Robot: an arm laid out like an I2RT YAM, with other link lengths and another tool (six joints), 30 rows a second.
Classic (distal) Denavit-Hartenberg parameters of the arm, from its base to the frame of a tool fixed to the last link. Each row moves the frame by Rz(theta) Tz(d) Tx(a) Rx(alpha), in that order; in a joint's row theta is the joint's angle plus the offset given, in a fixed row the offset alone. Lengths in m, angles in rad.
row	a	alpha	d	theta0
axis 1	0.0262	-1.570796	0.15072	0
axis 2	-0.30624	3.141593	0	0
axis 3	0.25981	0	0	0.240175
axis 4	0.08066	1.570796	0.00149	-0.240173
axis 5	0	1.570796	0.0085	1.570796
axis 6	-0.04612	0.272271	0.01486	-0.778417
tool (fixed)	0	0	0.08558	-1.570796
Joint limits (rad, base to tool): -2.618..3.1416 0..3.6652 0..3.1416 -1.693..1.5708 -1.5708..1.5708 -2.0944..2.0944
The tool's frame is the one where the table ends.
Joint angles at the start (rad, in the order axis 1, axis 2, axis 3, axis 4, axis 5, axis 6): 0.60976 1.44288 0.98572 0.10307 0.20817 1.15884
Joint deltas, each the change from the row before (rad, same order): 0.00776 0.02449 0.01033 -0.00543 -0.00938 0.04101; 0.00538 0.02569 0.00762 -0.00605 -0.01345 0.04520; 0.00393 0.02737 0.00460 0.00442 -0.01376 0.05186; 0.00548 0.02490 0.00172 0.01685 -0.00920 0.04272; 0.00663 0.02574 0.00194 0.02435 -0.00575 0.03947; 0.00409 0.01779 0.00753 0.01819 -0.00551 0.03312; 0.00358 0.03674 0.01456 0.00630 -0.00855 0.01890
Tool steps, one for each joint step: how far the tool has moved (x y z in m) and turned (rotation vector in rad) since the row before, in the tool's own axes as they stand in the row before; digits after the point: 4 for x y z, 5 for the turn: -0.0055 -0.0029 0.0052 -0.00149 -0.02364 0.03524; -0.0069 -0.0014 0.0056 -0.00398 -0.02895 0.03897; -0.0066 -0.0005 0.0065 -0.00602 -0.02388 0.04719; -0.0054 -0.0011 0.0058 -0.00178 -0.01234 0.04048; -0.0048 -0.0016 0.0060 0.00010 -0.00566 0.03831; -0.0007 -0.0023 0.0044 0.00298 0.00125 0.03478; -0.0080 -0.0003 0.0090 -0.00391 -0.01949 0.01461
